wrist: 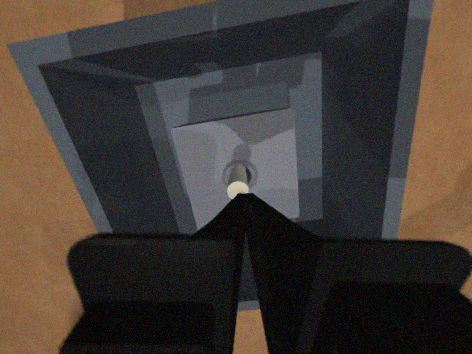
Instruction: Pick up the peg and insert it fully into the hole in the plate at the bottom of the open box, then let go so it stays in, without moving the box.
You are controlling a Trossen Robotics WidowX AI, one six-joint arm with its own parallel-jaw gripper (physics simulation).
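Frame: origin at the arm's base, x right, y down, z ahead, level; centimetres.
Seen in the pictures: gripper, fingertip midpoint: (244,200).
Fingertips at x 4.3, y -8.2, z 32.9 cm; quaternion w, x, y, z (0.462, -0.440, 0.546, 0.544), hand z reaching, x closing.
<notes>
Offsets run from my fingertips to a thing's top centre. "spot": to the spot under its first point. Level surfaces: height alone.
The pale peg @(dx -0.1, dy +1.6, dz +0.4 cm) (238,189) stands in the ringed hole of the light grey plate @(dx -0.1, dy +4.3, dz +0.2 cm) (270,195) at the bottom of the open box. Its round cream top faces the camera, and a dark sliver of the hole shows at its right side. How deep it sits cannot be told. My gripper (244,200) is shut with nothing between its fingers. Its tips meet just below the peg's top in the view, and seem to be above it. The fingers hide part of the plate's near side.
The dark blue-grey box @(spot: dx +2.9, dy +0.6, dz -8.5 cm) (400,125) surrounds the plate with sloping inner walls and a lighter rim. Its near wall is mostly hidden behind the fingers. A grey raised block (240,102) lies along the plate's far edge. Orange-brown table @(dy +10.4 cm) (35,175) surrounds the box.
</notes>
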